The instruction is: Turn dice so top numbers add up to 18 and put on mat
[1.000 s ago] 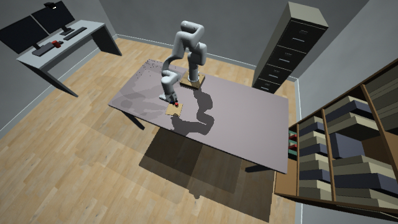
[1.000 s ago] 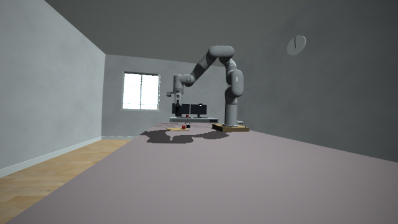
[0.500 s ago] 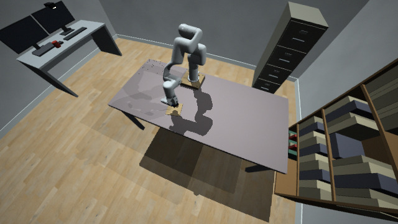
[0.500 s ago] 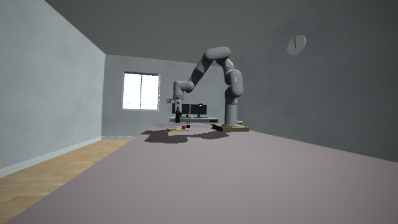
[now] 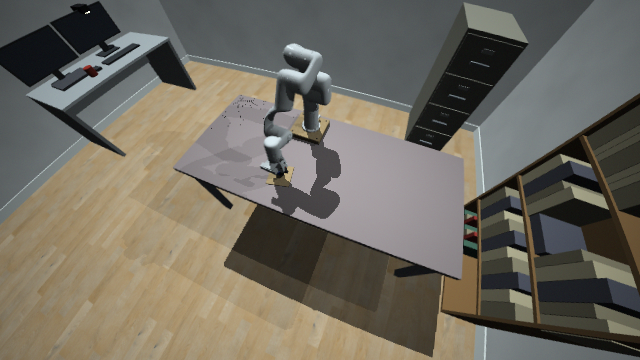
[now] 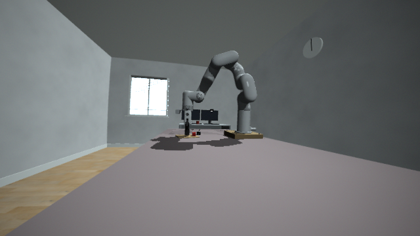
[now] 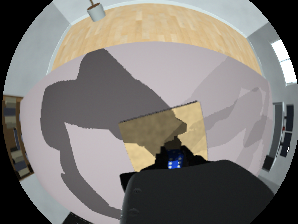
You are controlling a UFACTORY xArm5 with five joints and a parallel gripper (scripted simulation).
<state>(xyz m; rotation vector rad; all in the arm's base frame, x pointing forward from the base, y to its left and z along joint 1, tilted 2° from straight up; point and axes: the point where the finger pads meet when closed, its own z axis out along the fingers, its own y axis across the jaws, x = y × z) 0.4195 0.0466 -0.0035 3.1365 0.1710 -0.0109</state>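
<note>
Right now the blue die is 10 mm below my hand. The rest, counted from my hand: tan mat 30 mm below; black die 110 mm to the right, 80 mm behind, 20 mm below; red die 50 mm behind, 20 mm below, 10 mm to the right.
</note>
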